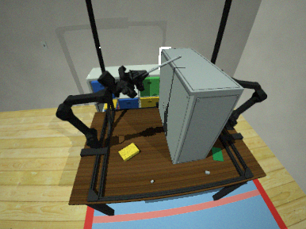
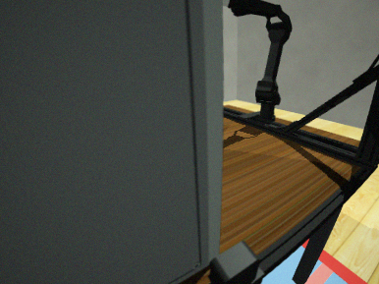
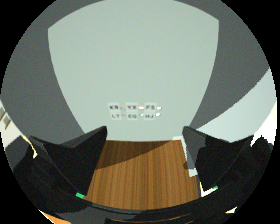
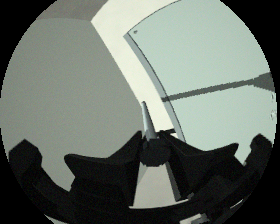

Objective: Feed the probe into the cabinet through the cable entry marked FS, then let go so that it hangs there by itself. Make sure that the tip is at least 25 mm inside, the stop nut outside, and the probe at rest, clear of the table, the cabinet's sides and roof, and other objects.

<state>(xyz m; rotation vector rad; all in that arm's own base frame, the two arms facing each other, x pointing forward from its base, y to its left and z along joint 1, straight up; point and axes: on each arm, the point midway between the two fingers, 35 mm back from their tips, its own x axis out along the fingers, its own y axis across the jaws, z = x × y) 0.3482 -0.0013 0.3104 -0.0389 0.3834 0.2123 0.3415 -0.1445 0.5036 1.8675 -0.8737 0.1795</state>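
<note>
The probe lies 80 mm to the left of my right hand, 50 mm above it and 20 mm ahead of it.
</note>
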